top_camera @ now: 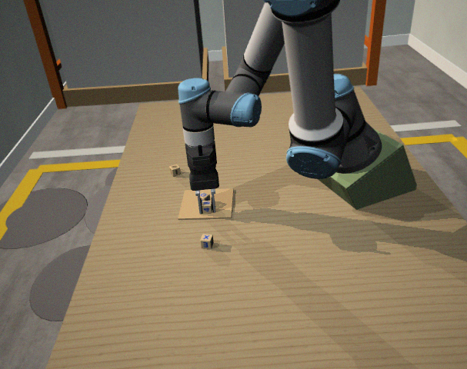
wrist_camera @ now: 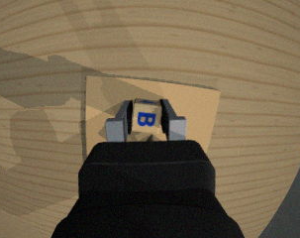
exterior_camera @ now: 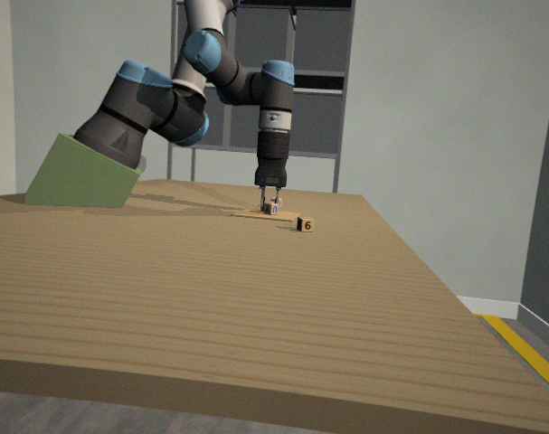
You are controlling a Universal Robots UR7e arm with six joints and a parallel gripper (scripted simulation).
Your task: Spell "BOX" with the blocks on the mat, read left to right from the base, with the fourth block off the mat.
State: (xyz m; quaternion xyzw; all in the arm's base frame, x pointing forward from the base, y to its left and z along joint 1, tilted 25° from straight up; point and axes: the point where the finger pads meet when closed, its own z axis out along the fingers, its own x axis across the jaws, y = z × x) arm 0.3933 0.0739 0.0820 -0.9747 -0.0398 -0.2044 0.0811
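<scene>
Now: hand 1 cm above the B block. The rest, counted from my hand: X block: 1 cm behind, 14 cm to the left, 1 cm below; then O block: 1 cm ahead, 4 cm to the right, 1 cm below; then mat: 1 cm ahead, 4 cm to the right, 2 cm below.
</scene>
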